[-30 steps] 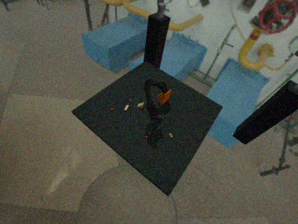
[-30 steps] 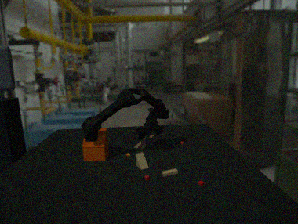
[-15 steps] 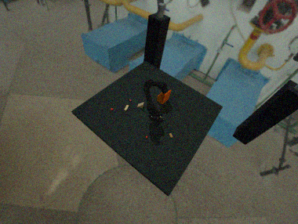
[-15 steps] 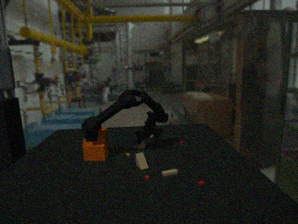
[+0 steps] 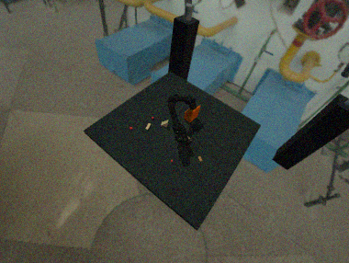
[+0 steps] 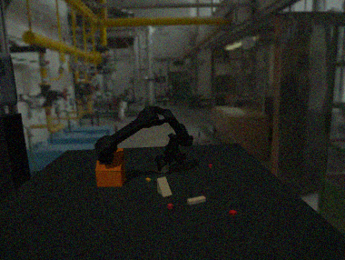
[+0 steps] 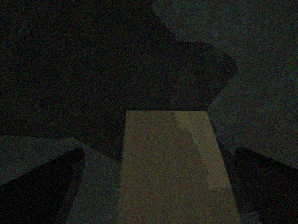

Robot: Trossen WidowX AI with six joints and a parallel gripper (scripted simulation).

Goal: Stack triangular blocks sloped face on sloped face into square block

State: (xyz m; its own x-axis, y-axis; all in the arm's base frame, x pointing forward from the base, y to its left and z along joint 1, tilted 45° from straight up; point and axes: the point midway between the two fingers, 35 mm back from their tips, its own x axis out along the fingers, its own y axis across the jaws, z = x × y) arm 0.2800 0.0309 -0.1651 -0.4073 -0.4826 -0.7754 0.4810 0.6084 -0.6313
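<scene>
Now: the tan triangular block right at my gripper tip. From my gripper tip the other things lie so: orange bit 70 mm behind, 120 mm to the right, 10 mm below.
</scene>
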